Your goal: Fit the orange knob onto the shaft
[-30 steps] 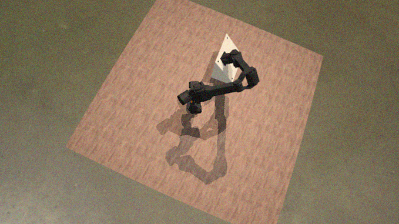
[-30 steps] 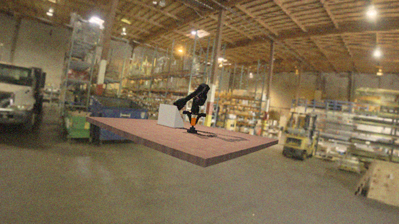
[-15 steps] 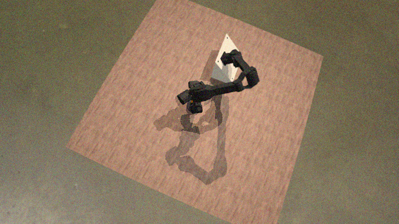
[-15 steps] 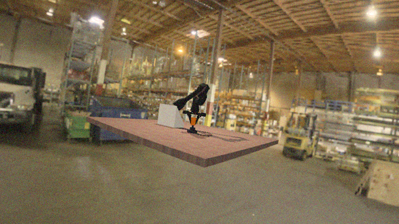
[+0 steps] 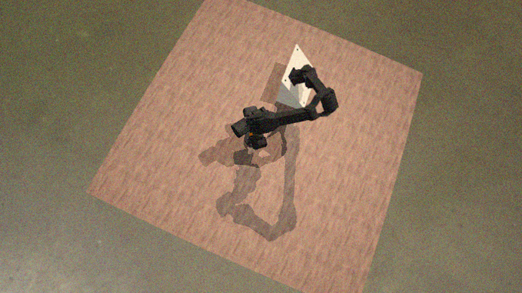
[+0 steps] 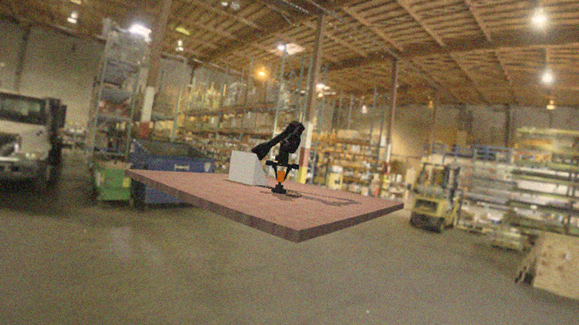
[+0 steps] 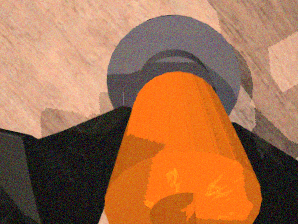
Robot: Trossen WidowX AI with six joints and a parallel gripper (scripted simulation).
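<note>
My gripper tip is now 20 mm below the orange knob. Round my gripper tip: dark D-shaped shaft 40 mm below.
</note>
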